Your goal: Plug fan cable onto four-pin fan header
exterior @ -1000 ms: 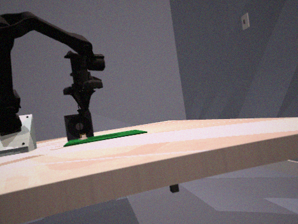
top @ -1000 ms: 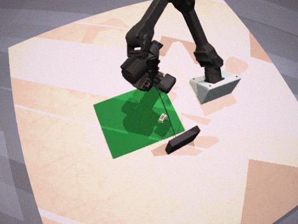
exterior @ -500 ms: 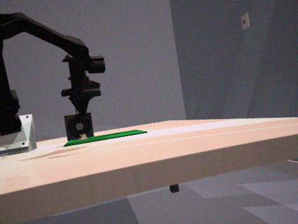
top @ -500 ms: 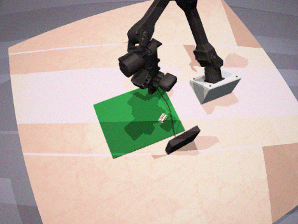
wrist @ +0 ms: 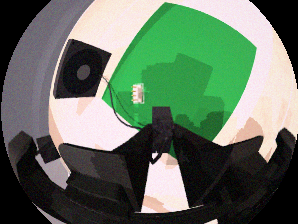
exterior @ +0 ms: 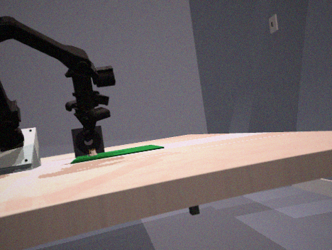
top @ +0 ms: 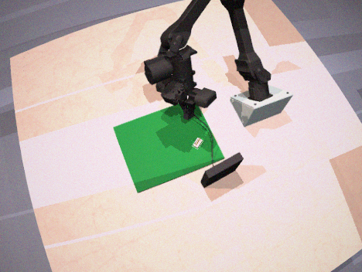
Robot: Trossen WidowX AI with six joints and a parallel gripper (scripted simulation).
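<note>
Now: gripper tip 90 mm short of the green board, 30 mm to the right of it and 100 mm above it. The rest, counted from my gripper tip: black fan 200 mm to the left, 30 mm below; then dark plug 10 mm behind, 10 mm below.
</note>
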